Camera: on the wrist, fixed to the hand. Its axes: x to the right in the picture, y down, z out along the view.
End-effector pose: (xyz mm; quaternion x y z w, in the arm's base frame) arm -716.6 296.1 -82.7 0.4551 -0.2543 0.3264 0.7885
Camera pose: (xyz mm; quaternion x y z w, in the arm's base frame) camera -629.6 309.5 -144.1 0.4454 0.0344 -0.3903 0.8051
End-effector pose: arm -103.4 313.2 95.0 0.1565 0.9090 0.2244 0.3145
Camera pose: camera -161.9 226.0 72.7 -0.5380 0.6951 0.0170 0.4765
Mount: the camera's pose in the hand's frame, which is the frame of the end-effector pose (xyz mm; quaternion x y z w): 18.1 -93.8 -48.9 -0.1032 -0.0911 -0.6994 0.7013
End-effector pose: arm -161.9 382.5 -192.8 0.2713 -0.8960 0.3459 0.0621
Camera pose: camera -131.3 348.9 -95.6 0.8421 -0.4800 0.0820 0.2319
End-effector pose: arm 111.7 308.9 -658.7 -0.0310 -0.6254 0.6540 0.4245
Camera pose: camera 176.5 345.0 -581.2 0.4314 -0.5665 0.1000 0.6950
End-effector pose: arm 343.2 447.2 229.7 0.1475 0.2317 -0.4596 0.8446
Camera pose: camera 260.0 406.9 175.2 -0.1876 0.2361 -0.9026 0.3072
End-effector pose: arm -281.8 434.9 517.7 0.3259 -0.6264 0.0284 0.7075
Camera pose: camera -193.4 378.8 494.0 0.5963 -0.2788 -0.5693 0.4926
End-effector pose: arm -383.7 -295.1 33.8 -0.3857 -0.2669 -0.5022 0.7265
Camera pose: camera -465.0 -363.7 47.9 -0.2046 -0.4713 -0.8527 0.0941
